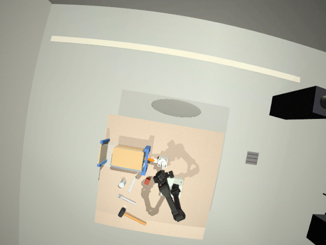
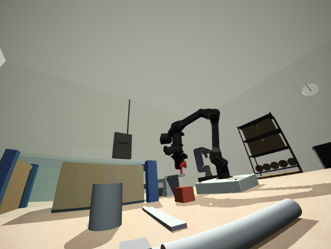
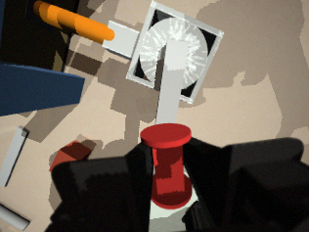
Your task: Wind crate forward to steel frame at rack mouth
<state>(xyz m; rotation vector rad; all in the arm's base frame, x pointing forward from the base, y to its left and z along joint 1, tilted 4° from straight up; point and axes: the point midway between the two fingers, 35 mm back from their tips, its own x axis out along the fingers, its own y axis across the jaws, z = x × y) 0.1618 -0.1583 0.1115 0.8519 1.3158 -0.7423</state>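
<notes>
The winch is 10 mm ahead of my gripper tip, 90 mm to the right of it and 100 mm below it. Also, from my gripper tip: winch crank handle: 10 mm ahead, 20 mm to the right, 20 mm below; blue frame: 190 mm ahead, 70 mm to the right, 20 mm below; red knob: 10 mm behind, 10 mm to the left, 10 mm above.
</notes>
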